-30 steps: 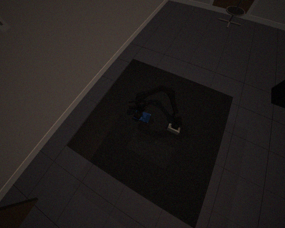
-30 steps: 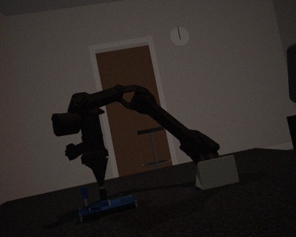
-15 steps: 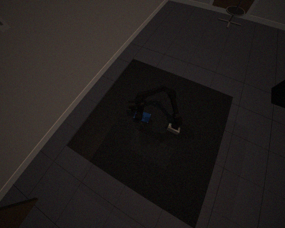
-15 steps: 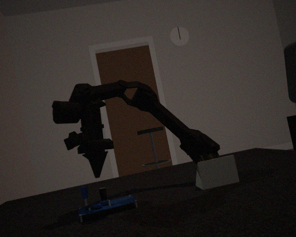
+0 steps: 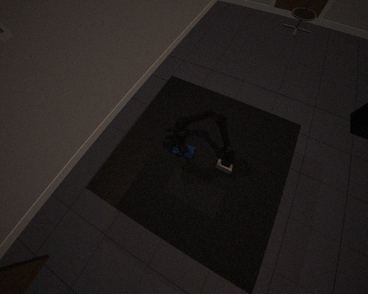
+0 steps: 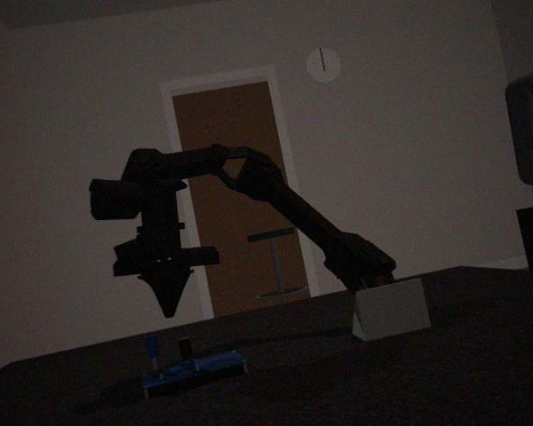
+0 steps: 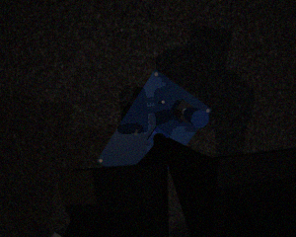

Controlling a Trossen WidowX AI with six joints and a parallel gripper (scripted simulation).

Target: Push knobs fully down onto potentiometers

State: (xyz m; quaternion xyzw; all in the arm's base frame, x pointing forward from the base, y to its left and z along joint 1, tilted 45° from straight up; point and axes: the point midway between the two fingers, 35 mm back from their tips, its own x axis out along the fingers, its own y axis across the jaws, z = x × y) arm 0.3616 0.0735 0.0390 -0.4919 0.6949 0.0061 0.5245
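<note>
Right now the blue knob is 40 mm below my gripper tip, 40 mm ahead of it and 20 mm to the right of it. From my gripper tip the other things lie so: dark knob (50 mm below, 20 mm to the right, 20 mm behind).
</note>
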